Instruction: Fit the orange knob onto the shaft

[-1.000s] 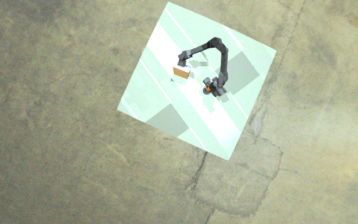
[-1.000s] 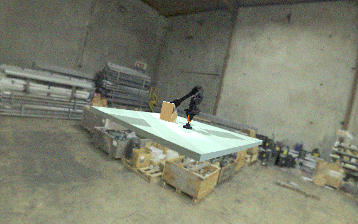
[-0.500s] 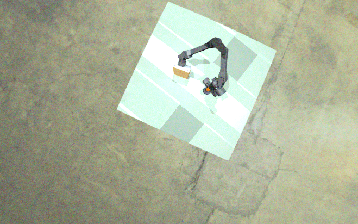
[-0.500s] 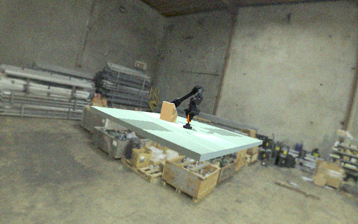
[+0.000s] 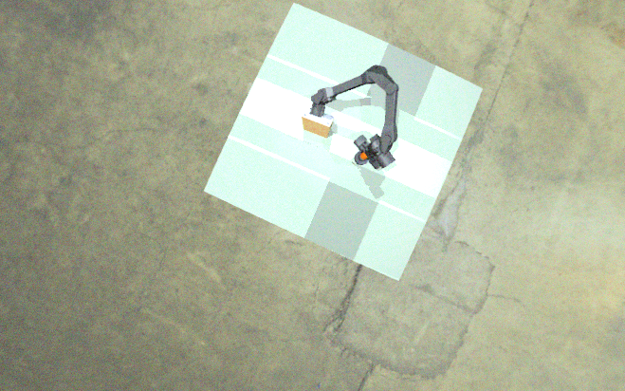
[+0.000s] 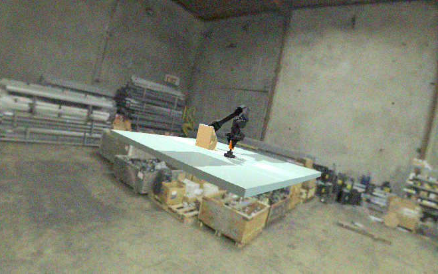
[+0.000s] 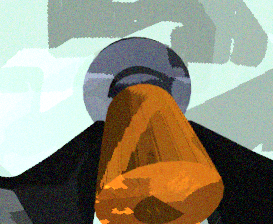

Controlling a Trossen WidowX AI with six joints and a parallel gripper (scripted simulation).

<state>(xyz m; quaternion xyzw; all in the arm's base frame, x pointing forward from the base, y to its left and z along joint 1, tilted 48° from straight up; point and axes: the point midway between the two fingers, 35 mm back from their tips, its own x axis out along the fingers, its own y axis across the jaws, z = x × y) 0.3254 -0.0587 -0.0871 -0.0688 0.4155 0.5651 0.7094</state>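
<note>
The orange knob lies 2 cm above my gripper tip. The rest, counted from my gripper tip: round pedestal (4 cm below).
</note>
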